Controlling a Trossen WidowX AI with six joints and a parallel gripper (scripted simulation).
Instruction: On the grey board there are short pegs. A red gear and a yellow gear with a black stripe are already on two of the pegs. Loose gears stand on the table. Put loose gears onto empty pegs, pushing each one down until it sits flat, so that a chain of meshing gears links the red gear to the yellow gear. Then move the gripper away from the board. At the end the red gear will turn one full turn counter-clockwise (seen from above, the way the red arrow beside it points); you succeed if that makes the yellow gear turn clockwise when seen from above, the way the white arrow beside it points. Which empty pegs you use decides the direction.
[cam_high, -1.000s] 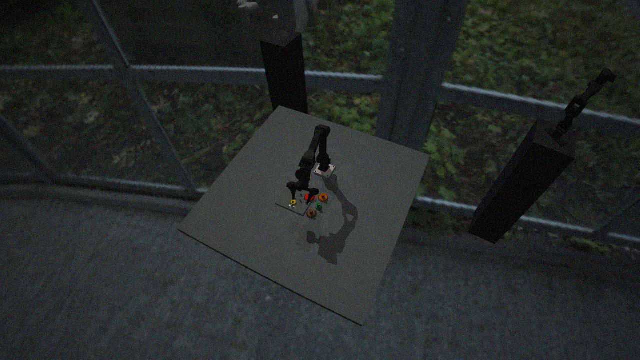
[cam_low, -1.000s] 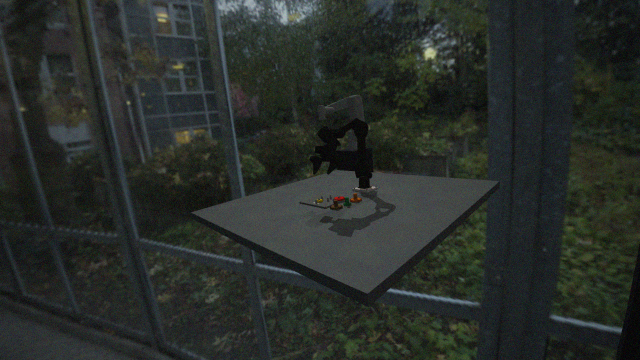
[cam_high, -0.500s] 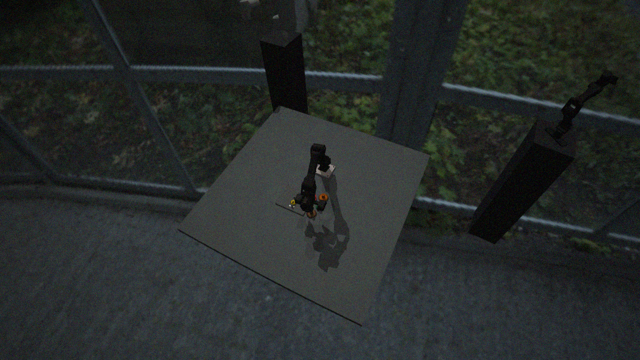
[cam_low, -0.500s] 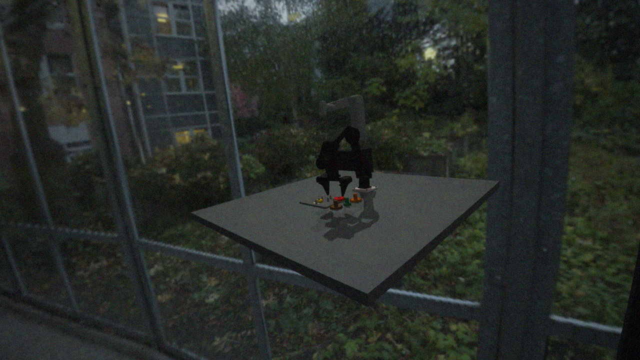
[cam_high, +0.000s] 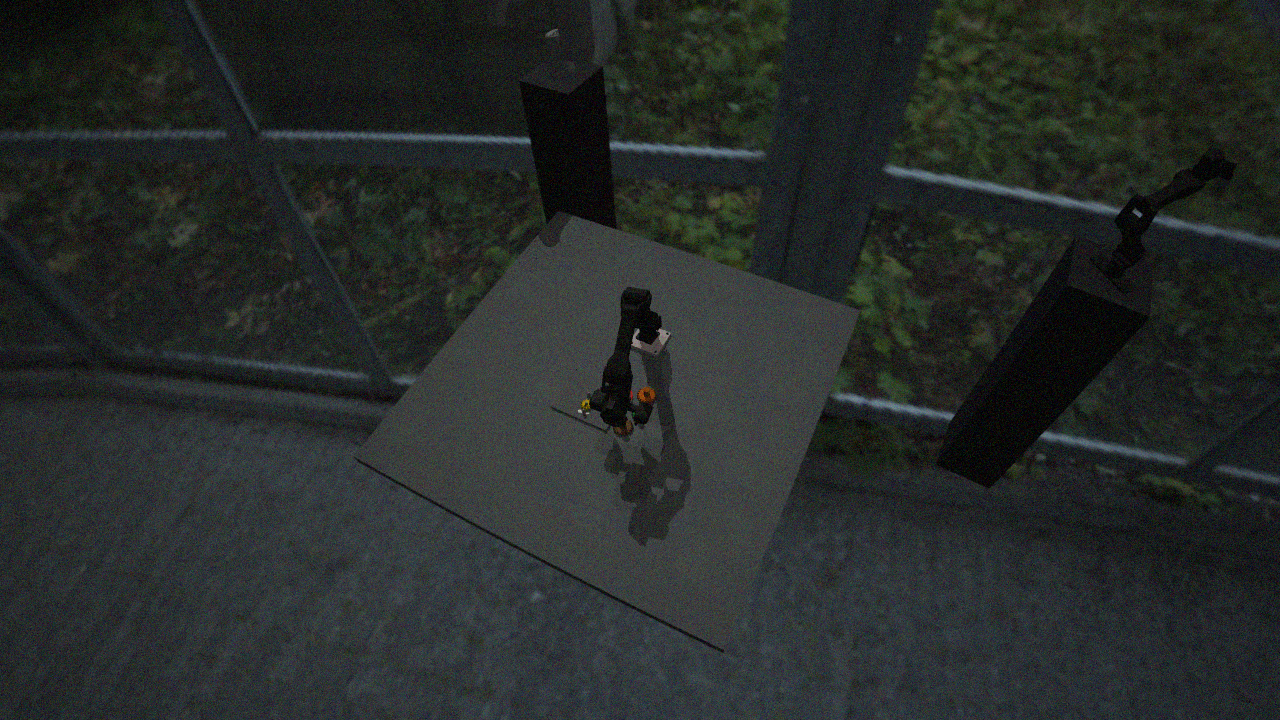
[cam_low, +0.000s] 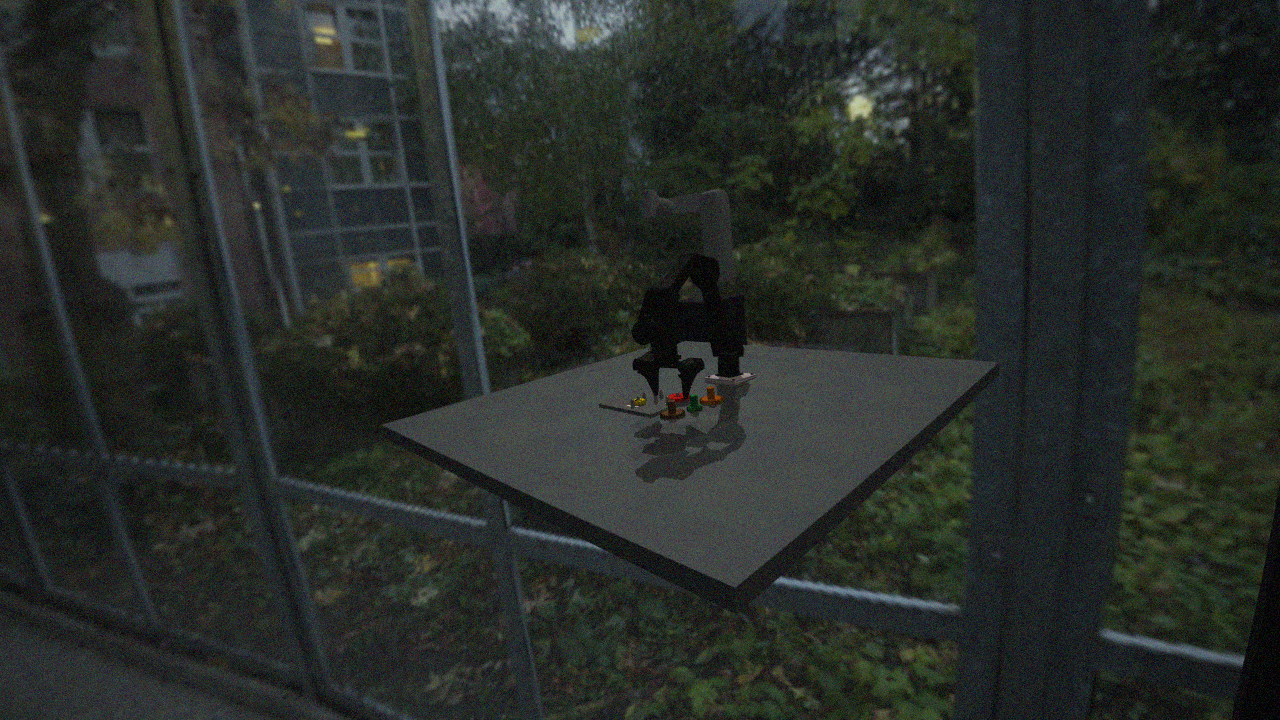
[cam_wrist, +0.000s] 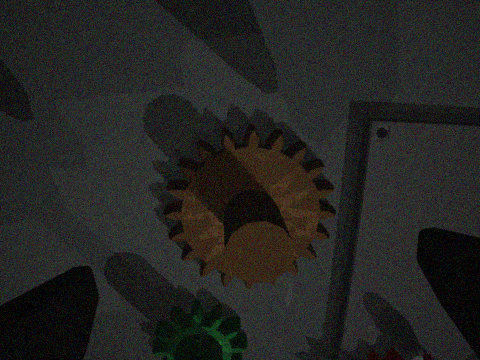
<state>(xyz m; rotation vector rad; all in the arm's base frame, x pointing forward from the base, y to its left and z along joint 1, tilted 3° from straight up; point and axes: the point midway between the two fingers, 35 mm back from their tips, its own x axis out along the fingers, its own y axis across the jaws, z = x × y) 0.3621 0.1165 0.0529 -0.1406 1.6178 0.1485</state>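
Now: gripper tip 3 cm above the brownish gear. From my gripper tip the other things lie so: red arrow: 12 cm behind, 5 cm to the right, 4 cm below; then red gear: 10 cm behind, 8 cm to the right, 3 cm below; then green gear: 7 cm behind, 1 cm to the left, 3 cm below.
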